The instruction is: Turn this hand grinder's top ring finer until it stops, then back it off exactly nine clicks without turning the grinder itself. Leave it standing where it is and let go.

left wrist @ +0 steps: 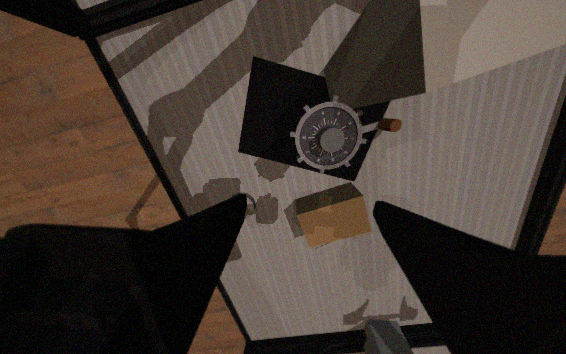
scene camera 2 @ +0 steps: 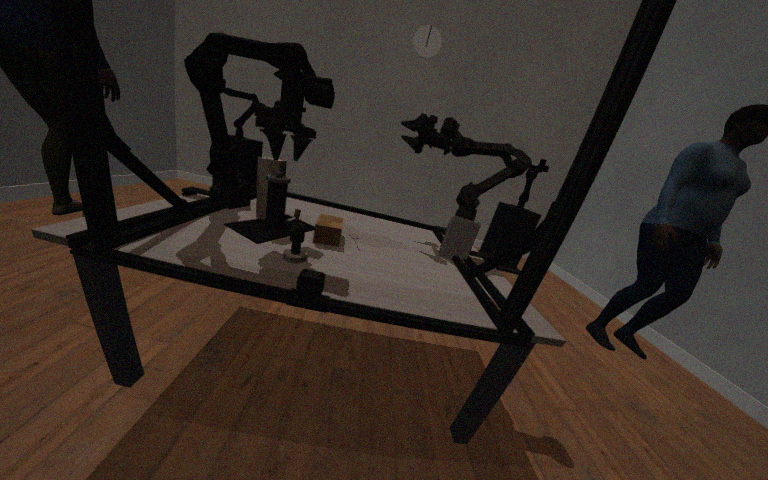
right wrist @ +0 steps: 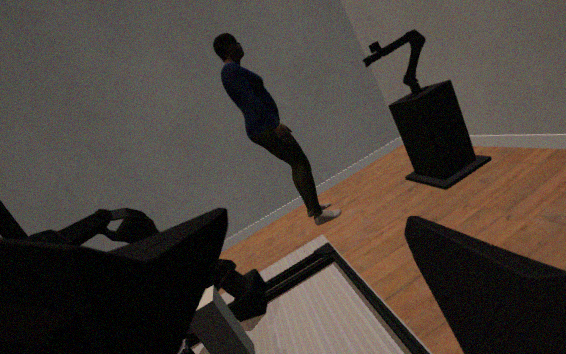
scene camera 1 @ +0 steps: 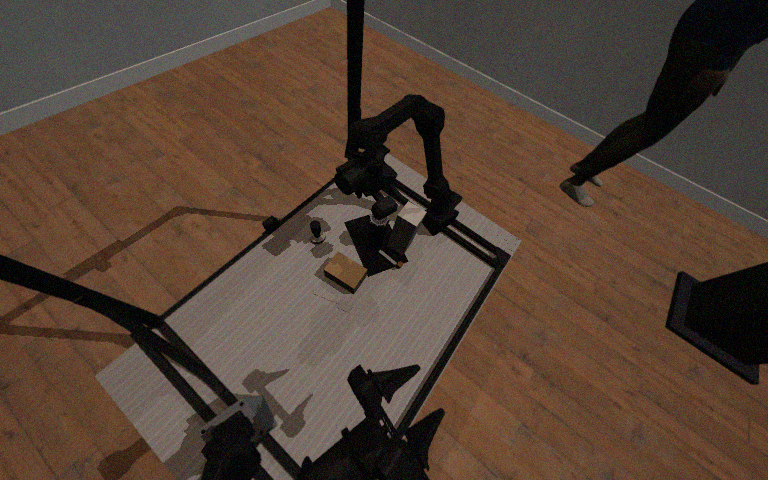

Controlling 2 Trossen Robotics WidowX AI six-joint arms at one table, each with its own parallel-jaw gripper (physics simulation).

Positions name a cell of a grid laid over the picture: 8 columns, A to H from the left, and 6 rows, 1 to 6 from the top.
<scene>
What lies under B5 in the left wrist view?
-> The left gripper.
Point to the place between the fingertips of the right gripper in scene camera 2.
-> E2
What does the right gripper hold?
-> Nothing.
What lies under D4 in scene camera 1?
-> A tan wooden block.
</scene>
